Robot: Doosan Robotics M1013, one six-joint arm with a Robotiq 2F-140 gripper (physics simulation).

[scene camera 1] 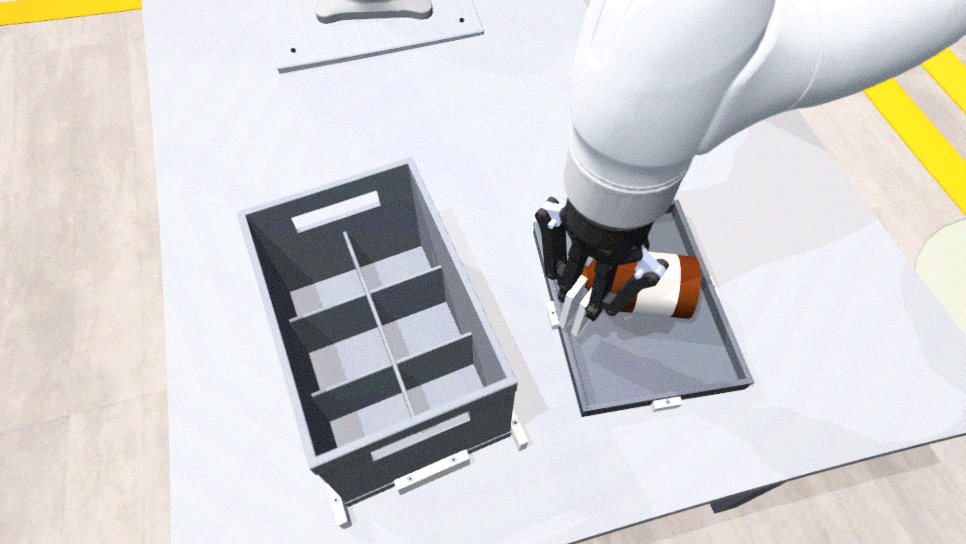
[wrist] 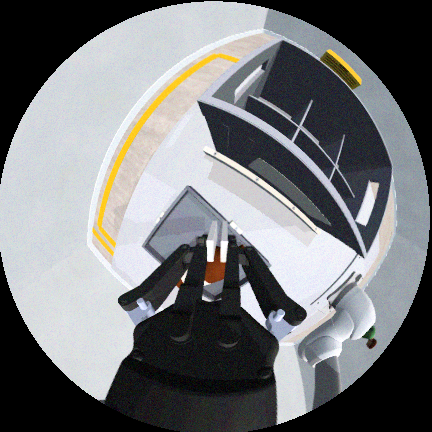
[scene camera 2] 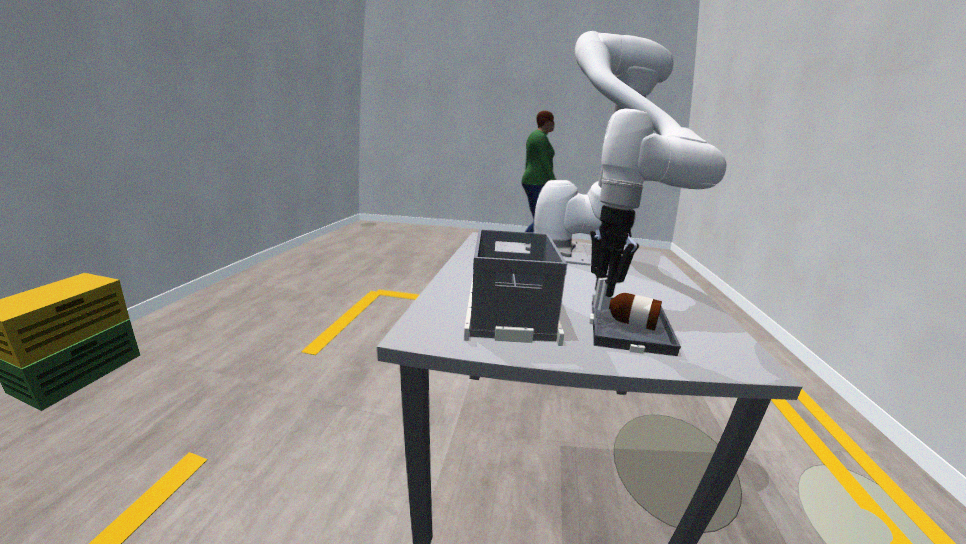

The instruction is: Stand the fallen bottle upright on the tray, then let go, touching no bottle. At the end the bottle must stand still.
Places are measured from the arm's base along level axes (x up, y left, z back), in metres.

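Pixels of known places: gripper, fingertip midpoint: (scene camera 1: 574, 321) (wrist: 219, 228) (scene camera 2: 600, 308); arm's base at its link origin: (wrist: 341, 290).
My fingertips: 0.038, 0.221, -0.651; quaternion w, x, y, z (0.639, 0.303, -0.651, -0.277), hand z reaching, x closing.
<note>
Ahead of a thing's pixels: the offset from my fingertips to its top centre, as dx, dy, dz. "pt": to the spot under its first point.
A brown bottle with a white label {+0.028, +0.069, +0.051} (scene camera 1: 665, 297) (scene camera 2: 640, 312) lies on its side across the grey tray {pt -0.046, +0.083, -0.050} (scene camera 1: 648, 371) (scene camera 2: 611, 331) (wrist: 180, 227). In scene camera 1 its base points right. The brown body {pt +0.026, +0.049, +0.052} (wrist: 216, 271) also shows behind the fingers in the wrist view. My gripper (scene camera 1: 571, 329) (scene camera 2: 599, 307) (wrist: 219, 228) points down and is shut, with a narrow gap between its pale pads. No part of the bottle shows gripped between them. The pads are low at the bottle's neck end, near the tray's left wall. The neck is mostly hidden; contact cannot be told.
A dark divided crate {+0.124, -0.213, -0.006} (scene camera 1: 490, 412) (scene camera 2: 490, 307) (wrist: 235, 135) stands on the table left of the tray in scene camera 1. Its high walls rise well above the tray. Small white blocks edge the crate and tray. A person (scene camera 2: 538, 158) is behind the arm.
</note>
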